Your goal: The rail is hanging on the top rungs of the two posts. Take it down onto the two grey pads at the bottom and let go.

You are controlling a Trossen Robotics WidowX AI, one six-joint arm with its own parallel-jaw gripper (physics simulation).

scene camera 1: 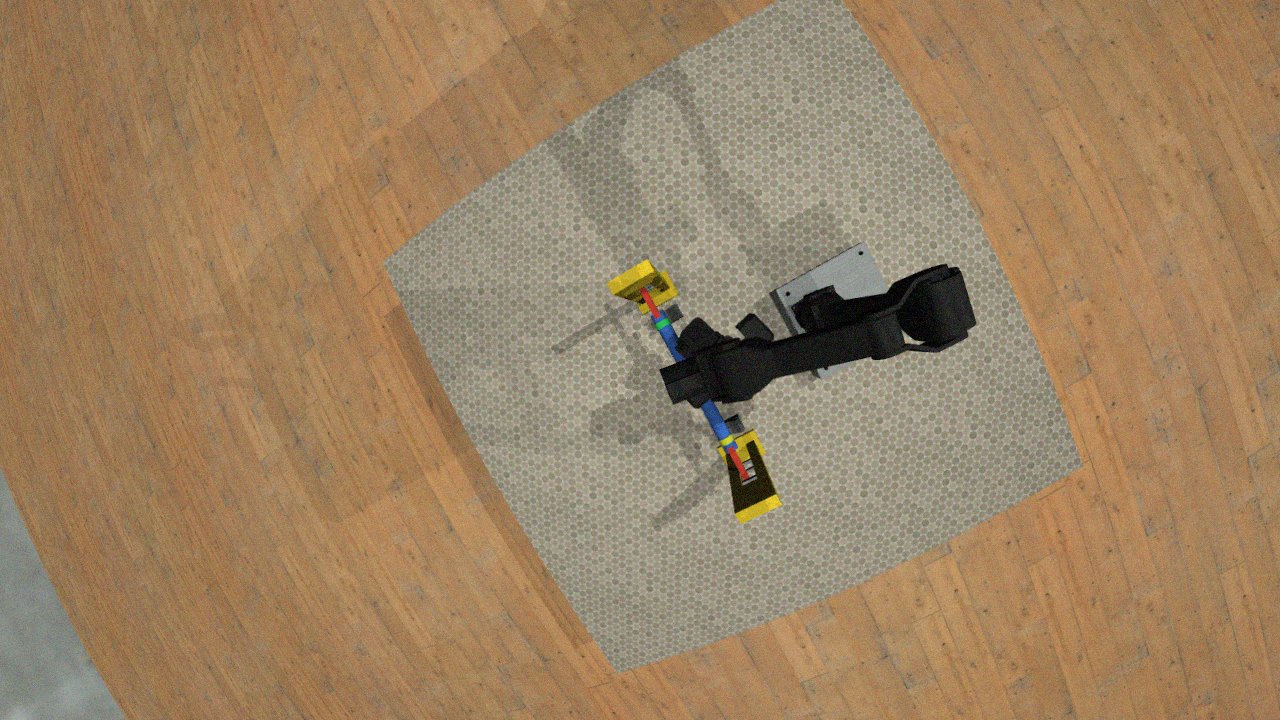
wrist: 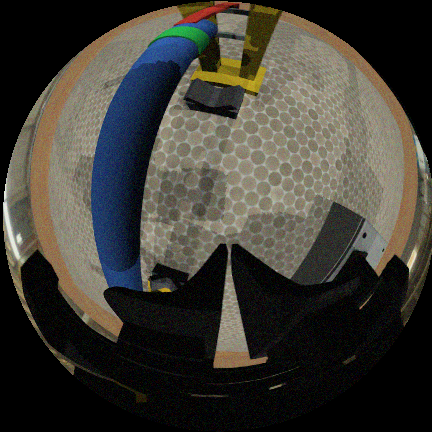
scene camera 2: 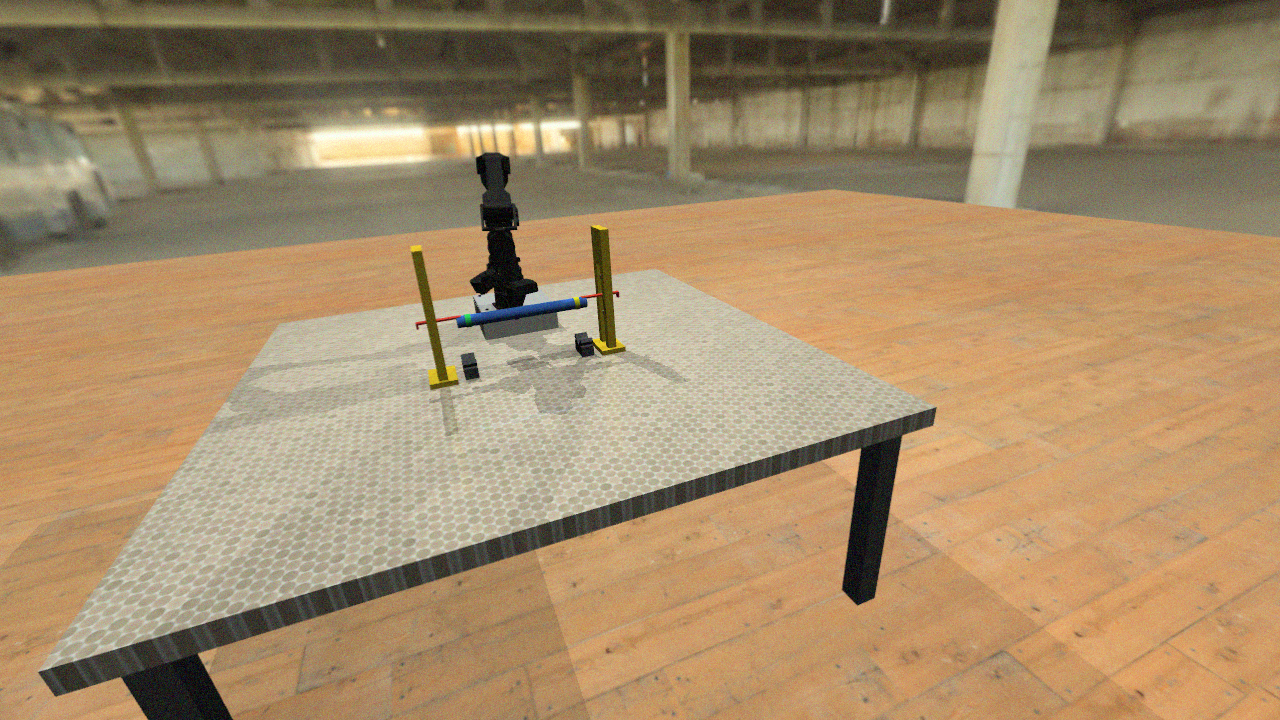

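Pixels of known places: gripper, between the fingertips: [wrist: 227, 249]; arm's base, origin of its link: [scene camera 1: 812, 311] [wrist: 349, 267] [scene camera 2: 506, 305].
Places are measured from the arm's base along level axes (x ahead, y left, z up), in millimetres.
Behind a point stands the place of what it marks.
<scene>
The rail, a blue bar with a green and a yellow band and thin red ends [scene camera 1: 715, 419] {x 272, y 61, z 69 mm} [scene camera 2: 535, 309] {x 281, y 6, z 61 mm} [wrist: 117, 165], hangs level well above the table, its red ends passing through the two yellow posts. One post [scene camera 1: 629, 278] {x 245, y -216, z 225 mm} [scene camera 2: 430, 313] {x 279, y -218, z 94 mm} [wrist: 259, 42] stands at the green-band end, the other post [scene camera 1: 758, 510] {x 276, y 184, z 225 mm} [scene camera 2: 601, 259] {x 305, y 169, z 158 mm} at the yellow-band end. Two dark grey pads [scene camera 1: 674, 312] {x 230, y -154, z -35 mm} [scene camera 1: 734, 422] {x 253, y 111, z -36 mm} [scene camera 2: 469, 366] {x 271, y -159, z -46 mm} [scene camera 2: 583, 344] {x 293, y 110, z -45 mm} [wrist: 214, 99] {x 247, y -150, z -49 mm} lie on the table near the post feet. My gripper [wrist: 227, 249] {x 205, y -23, z 22 mm} is shut and empty; the rail runs beside its fingers, outside them. In both scene views its fingertips are hidden.
The arm's grey base block [scene camera 1: 841, 270] {x -93, y -36, z 0 mm} [scene camera 2: 520, 330] {x 46, y 19, z -64 mm} [wrist: 330, 242] {x 44, y -20, z -38 mm} stands on the tiled table [scene camera 1: 895, 501] {x 40, y 488, z -75 mm} [scene camera 2: 501, 465] {x 663, y -185, z -74 mm}, on the arm's side of the rail. The arm reaches over the rail's middle in scene camera 1. The table edge shows at the front in scene camera 2.
</scene>
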